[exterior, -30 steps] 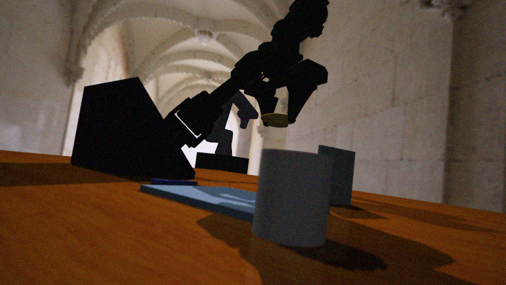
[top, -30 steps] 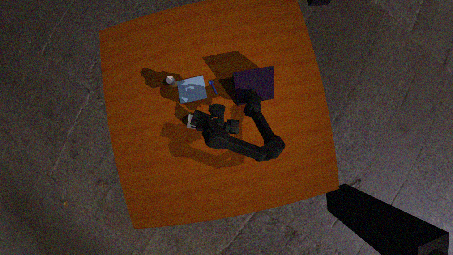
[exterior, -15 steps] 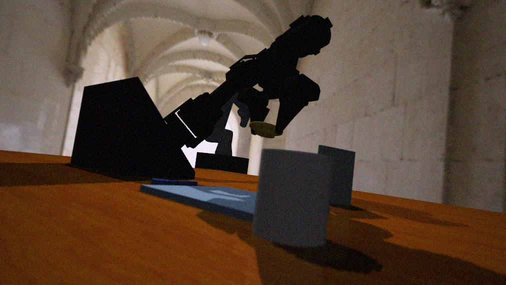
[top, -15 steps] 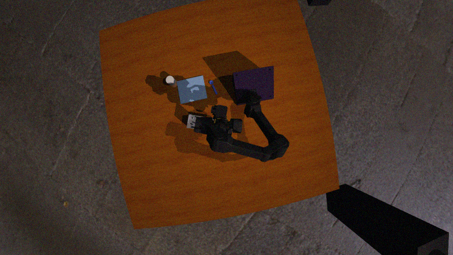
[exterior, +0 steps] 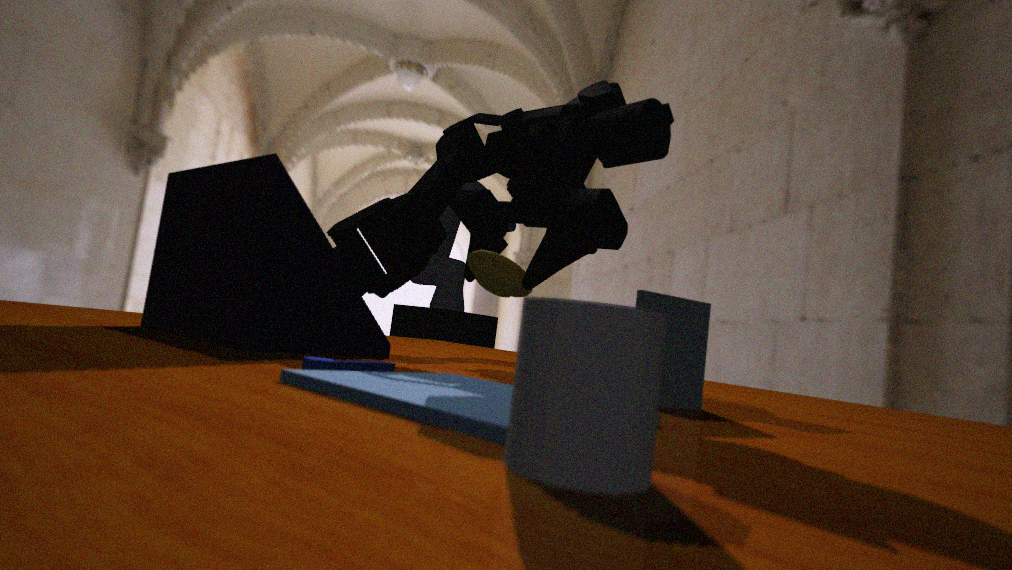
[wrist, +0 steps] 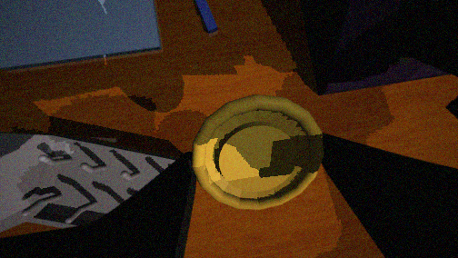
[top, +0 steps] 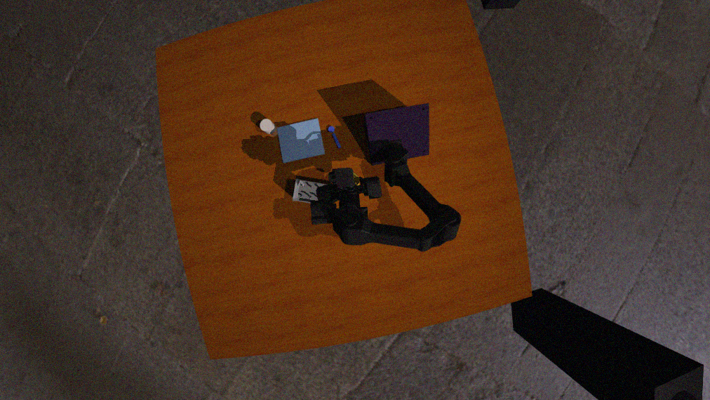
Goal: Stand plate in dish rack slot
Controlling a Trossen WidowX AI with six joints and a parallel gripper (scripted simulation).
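Right now the dish rack is 12 cm ahead of my gripper tip, 2 cm to the left of it and 6 cm below it. From my gripper tip the other things lie so: light blue mat: 14 cm ahead, 17 cm to the right, 8 cm below; yellow plate: 1 cm above; blue spoon: 2 cm ahead, 17 cm to the right, 8 cm below.
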